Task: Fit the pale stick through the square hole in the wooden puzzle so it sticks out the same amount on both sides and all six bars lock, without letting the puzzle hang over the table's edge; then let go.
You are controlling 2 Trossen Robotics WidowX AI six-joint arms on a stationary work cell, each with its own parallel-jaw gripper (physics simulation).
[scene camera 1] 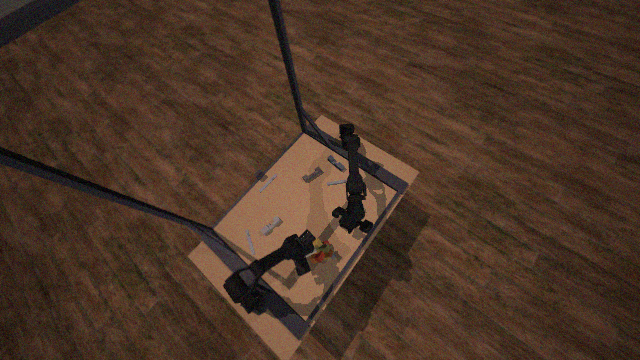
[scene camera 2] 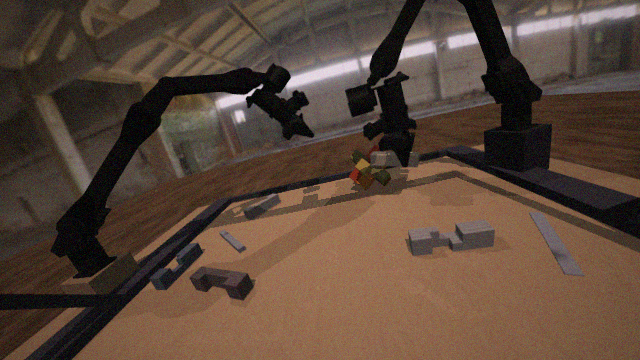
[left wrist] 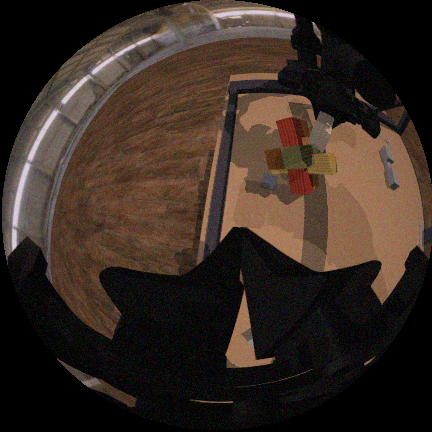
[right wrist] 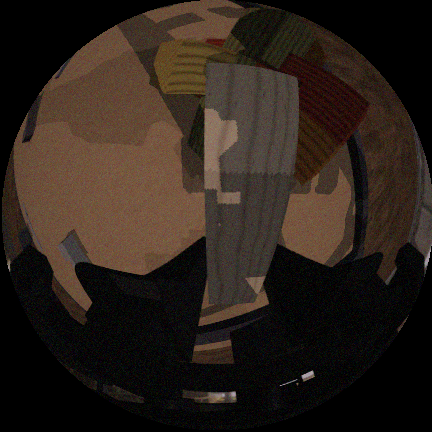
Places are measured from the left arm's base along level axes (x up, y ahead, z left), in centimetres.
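Where they show: left gripper, between the fingertips: (scene camera 1: 349, 233) (scene camera 2: 313, 136) (left wrist: 238, 233); right gripper, between the fingertips: (scene camera 2: 406, 164) (right wrist: 231, 242); left arm's base, origin of its link: (scene camera 2: 96, 267); right arm's base, origin of its link: (scene camera 1: 254, 299) (scene camera 2: 516, 127) (left wrist: 306, 64).
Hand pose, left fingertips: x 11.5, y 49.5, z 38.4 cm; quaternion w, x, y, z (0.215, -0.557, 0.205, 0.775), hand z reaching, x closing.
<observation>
Each offset is from my left fingertips to the top centre of the thing.
The wooden puzzle (scene camera 1: 322, 251) (scene camera 2: 366, 177) (left wrist: 297, 156), with red, orange, yellow and green bars, sits tilted on the table inside the dark edge rail. My right gripper (scene camera 2: 401, 159) (right wrist: 231, 242) is shut on the pale stick {dx -7.1, dy +20.7, dz -12.1 cm} (scene camera 2: 384, 159) (left wrist: 321, 131) (right wrist: 250, 120), low beside the puzzle. The stick's far end overlaps the puzzle's side in the right wrist view; its end edge shows in front of the bars. Contact or any entry into the square hole cannot be told. My left gripper (scene camera 2: 310, 134) (left wrist: 238, 233) is shut and empty, raised away from the puzzle.
A grey notched block {dx -15.0, dy +21.4, dz -38.7 cm} (scene camera 1: 271, 226) (scene camera 2: 475, 235), a dark brown notched block {dx -15.0, dy -17.6, dz -40.4 cm} (scene camera 1: 313, 175) (scene camera 2: 239, 284) and a blue-grey notched block {dx -15.0, dy -32.5, dz -33.4 cm} (scene camera 2: 189, 254) lie on the table. Thin strips {dx -17.0, dy -23.9, dz -24.2 cm} (scene camera 2: 232, 241) {dx -17.9, dy +35.6, dz -42.2 cm} (scene camera 2: 556, 243) lie apart. The dark edge rail (left wrist: 228, 145) runs near the puzzle.
</observation>
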